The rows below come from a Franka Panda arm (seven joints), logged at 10 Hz.
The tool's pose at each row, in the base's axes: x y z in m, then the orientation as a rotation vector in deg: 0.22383, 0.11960, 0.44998, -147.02, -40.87, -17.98; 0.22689, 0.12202, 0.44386, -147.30, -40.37, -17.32; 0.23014, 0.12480, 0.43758, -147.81, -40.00, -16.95; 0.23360, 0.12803, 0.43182, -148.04, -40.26, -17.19; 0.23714, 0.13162, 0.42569, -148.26, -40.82, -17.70; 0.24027, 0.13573, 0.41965, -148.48, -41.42, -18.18; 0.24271, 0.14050, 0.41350, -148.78, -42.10, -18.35; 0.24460, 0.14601, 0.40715, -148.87, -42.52, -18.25; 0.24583, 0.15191, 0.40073, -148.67, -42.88, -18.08; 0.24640, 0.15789, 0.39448, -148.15, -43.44, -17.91
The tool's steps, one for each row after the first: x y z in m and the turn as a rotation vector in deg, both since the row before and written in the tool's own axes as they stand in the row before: 0.00159, 0.00203, 0.00678, -0.01, -0.40, 0.49; 0.00192, 0.00190, 0.00710, -0.33, -0.31, 0.37; 0.00250, 0.00142, 0.00688, -0.31, 0.03, -0.20; 0.00260, 0.00128, 0.00739, -0.42, 0.15, -0.46; 0.00248, 0.00060, 0.00753, -0.42, 0.12, -0.48; 0.00213, -0.00028, 0.00787, -0.42, -0.13, -0.48; 0.00196, -0.00112, 0.00832, -0.11, -0.18, -0.27; 0.00159, -0.00176, 0.00848, 0.18, -0.13, -0.24; 0.00116, -0.00221, 0.00830, 0.45, -0.07, -0.42
